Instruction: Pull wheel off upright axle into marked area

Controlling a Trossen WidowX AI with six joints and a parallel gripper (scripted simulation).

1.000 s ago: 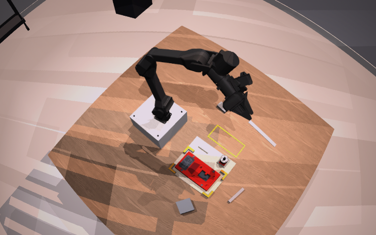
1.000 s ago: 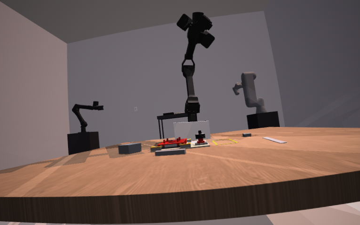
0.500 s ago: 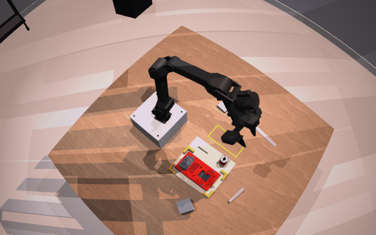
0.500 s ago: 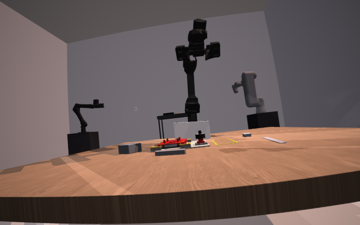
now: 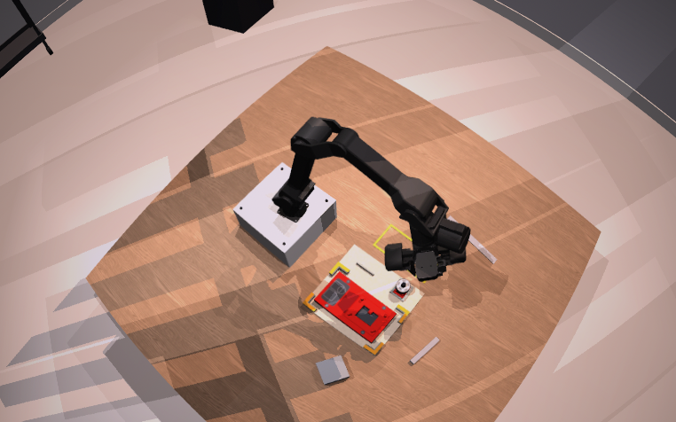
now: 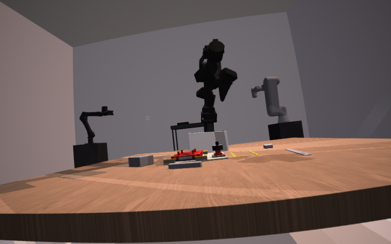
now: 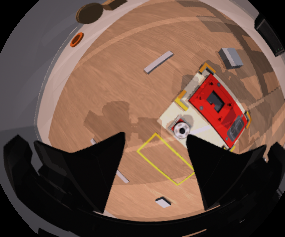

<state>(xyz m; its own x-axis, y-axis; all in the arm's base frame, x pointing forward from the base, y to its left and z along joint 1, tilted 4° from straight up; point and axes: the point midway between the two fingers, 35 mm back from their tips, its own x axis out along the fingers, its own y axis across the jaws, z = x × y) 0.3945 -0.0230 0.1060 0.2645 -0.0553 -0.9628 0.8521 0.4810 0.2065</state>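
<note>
My gripper tip is 160 mm above the wheel, 50 mm past it and 10 mm to the left of it. The rest, counted from my gripper tip: long grey strip 230 mm to the left, 190 mm below, 80 mm ahead; then small grey block 260 mm to the left, 190 mm below, 190 mm behind; then short grey bar 190 mm below, 140 mm to the right, 100 mm ahead.
</note>
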